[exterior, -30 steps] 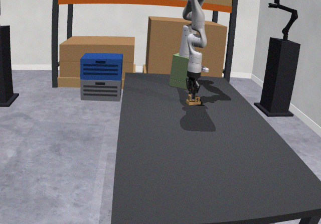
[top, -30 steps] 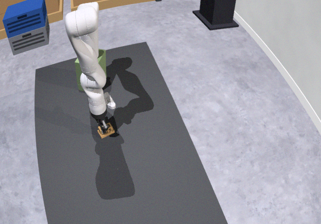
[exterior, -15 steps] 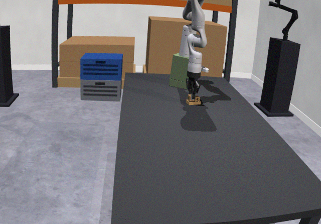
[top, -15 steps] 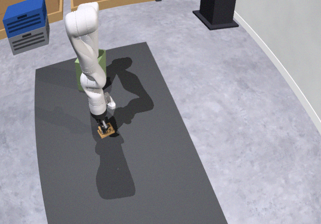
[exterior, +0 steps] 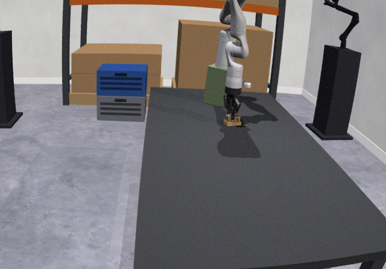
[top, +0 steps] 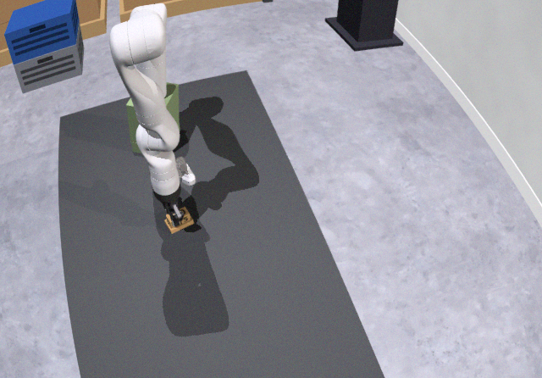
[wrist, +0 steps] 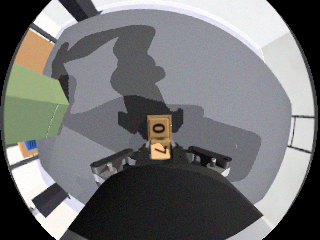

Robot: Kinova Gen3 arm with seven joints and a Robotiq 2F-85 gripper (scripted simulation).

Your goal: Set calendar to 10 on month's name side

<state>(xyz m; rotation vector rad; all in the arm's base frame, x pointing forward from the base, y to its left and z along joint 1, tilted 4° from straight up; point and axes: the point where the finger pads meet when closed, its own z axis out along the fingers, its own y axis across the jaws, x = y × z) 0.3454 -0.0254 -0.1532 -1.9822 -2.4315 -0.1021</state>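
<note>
My hand is 3 cm above the wooden calendar tray and 2 cm to the right of it.
</note>
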